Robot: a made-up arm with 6 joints.
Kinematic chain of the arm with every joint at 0, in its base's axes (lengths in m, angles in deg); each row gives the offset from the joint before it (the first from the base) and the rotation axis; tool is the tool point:
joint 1: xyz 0 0 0.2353 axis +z
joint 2: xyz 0 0 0 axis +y
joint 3: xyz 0 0 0.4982 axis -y
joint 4: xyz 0 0 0 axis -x
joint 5: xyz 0.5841 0 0 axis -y
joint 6: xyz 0 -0.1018 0 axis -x
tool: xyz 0 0 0
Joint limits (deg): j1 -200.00..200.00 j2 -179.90..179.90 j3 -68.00..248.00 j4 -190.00..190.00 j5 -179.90..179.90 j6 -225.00..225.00
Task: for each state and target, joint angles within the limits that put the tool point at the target. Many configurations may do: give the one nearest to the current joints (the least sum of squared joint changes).
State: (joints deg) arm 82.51 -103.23 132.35 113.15 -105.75 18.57
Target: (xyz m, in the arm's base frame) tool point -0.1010 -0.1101 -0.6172
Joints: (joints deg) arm 67.19 -129.23 156.69 119.69 -105.75 18.57
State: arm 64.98 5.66 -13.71 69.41 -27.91 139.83
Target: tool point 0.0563 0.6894 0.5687
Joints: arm 87.83 13.74 -10.44 72.80 -27.91 139.83
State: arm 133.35 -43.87 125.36 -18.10 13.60 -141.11
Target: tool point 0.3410 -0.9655 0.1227
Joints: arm 104.04 -75.91 130.80 -18.32 13.60 -141.11
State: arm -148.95 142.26 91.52 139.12 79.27 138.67
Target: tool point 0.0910 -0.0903 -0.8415
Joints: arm -178.19 179.79 76.93 156.17 79.27 138.67
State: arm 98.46 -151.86 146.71 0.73 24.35 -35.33
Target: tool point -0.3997 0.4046 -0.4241
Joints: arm 144.93 -179.79 163.45 4.26 24.35 -35.33
